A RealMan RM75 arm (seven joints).
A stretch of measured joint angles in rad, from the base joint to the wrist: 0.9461, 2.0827, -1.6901, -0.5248, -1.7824, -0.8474, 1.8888; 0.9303, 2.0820, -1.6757, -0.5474, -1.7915, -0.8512, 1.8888; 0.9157, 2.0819, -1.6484, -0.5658, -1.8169, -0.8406, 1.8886; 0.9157, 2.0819, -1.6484, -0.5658, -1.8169, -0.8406, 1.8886; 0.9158, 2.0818, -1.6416, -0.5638, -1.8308, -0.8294, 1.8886; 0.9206, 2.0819, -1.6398, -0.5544, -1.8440, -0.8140, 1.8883; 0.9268, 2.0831, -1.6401, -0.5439, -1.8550, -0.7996, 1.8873; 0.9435, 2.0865, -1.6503, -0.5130, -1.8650, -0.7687, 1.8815; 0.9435, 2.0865, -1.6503, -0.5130, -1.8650, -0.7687, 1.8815; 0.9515, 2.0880, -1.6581, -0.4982, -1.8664, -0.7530, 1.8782; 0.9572, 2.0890, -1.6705, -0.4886, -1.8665, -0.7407, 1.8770; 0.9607, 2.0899, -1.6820, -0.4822, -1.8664, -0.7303, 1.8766; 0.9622, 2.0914, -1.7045, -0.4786, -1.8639, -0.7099, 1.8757; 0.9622, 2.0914, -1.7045, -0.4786, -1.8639, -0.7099, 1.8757; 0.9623, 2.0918, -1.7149, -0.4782, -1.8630, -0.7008, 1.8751; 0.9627, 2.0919, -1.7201, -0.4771, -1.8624, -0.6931, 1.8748; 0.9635, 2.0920, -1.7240, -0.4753, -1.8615, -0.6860, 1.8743; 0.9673, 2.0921, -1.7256, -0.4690, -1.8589, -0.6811, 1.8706; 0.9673, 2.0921, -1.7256, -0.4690, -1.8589, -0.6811, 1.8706; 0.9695, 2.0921, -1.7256, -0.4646, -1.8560, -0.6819, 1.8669; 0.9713, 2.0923, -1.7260, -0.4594, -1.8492, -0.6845, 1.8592; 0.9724, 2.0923, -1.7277, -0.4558, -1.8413, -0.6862, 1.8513; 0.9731, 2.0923, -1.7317, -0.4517, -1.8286, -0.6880, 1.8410; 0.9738, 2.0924, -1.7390, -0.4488, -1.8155, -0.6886, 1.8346
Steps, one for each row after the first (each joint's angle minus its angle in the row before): -0.0158, -0.0007, 0.0144, -0.0226, -0.0091, -0.0038, 0.0000; -0.0146, -0.0001, 0.0273, -0.0184, -0.0254, 0.0106, -0.0002; 0.0000, 0.0000, 0.0000, 0.0000, 0.0000, 0.0000, 0.0000; 0.0001, -0.0001, 0.0068, 0.0020, -0.0139, 0.0112, 0.0000; 0.0048, 0.0001, 0.0018, 0.0094, -0.0132, 0.0154, -0.0003; 0.0062, 0.0012, -0.0003, 0.0105, -0.0110, 0.0144, -0.0010; 0.0167, 0.0034, -0.0102, 0.0309, -0.0100, 0.0309, -0.0058; 0.0000, 0.0000, 0.0000, 0.0000, 0.0000, 0.0000, 0.0000; 0.0080, 0.0015, -0.0078, 0.0148, -0.0014, 0.0157, -0.0033; 0.0057, 0.0010, -0.0124, 0.0096, -0.0001, 0.0123, -0.0012; 0.0035, 0.0009, -0.0115, 0.0064, 0.0001, 0.0104, -0.0004; 0.0015, 0.0015, -0.0225, 0.0036, 0.0025, 0.0204, -0.0009; 0.0000, 0.0000, 0.0000, 0.0000, 0.0000, 0.0000, 0.0000; 0.0001, 0.0004, -0.0104, 0.0004, 0.0009, 0.0091, -0.0006; 0.0004, 0.0001, -0.0052, 0.0011, 0.0006, 0.0077, -0.0003; 0.0008, 0.0001, -0.0039, 0.0018, 0.0009, 0.0071, -0.0005; 0.0038, 0.0001, -0.0016, 0.0063, 0.0026, 0.0049, -0.0037; 0.0000, 0.0000, 0.0000, 0.0000, 0.0000, 0.0000, 0.0000; 0.0022, 0.0000, 0.0000, 0.0044, 0.0029, -0.0008, -0.0037; 0.0018, 0.0002, -0.0004, 0.0052, 0.0068, -0.0026, -0.0077; 0.0011, 0.0000, -0.0017, 0.0036, 0.0079, -0.0017, -0.0079; 0.0007, 0.0000, -0.0040, 0.0041, 0.0127, -0.0018, -0.0103; 0.0007, 0.0001, -0.0073, 0.0029, 0.0131, -0.0006, -0.0064
